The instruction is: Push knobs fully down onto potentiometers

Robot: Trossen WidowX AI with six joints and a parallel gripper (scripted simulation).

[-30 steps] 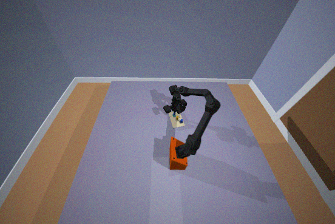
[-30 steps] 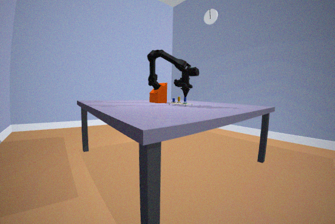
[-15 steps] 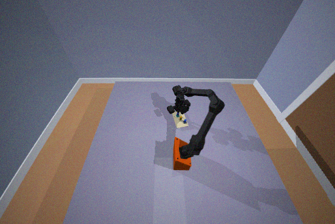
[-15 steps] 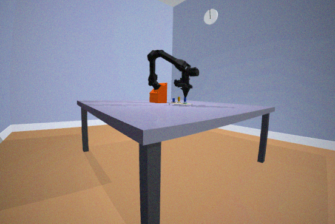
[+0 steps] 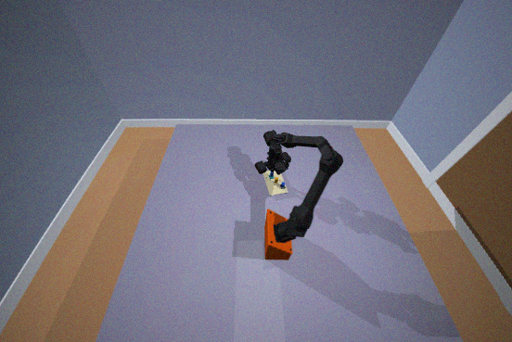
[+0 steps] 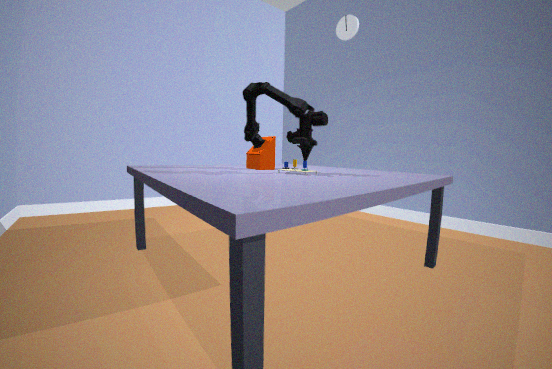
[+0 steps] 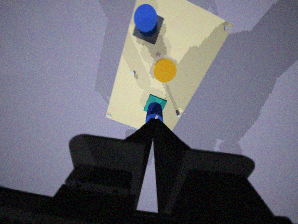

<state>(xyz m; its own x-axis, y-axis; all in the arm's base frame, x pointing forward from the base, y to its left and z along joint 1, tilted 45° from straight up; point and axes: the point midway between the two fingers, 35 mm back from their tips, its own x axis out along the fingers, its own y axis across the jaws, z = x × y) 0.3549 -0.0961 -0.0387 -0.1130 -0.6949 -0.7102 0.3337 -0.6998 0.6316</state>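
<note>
Right now my gripper tip is 10 mm above the blue knob. From my gripper tip the other things lie so: yellow knob 50 mm behind, 20 mm to the right, 20 mm below.
</note>
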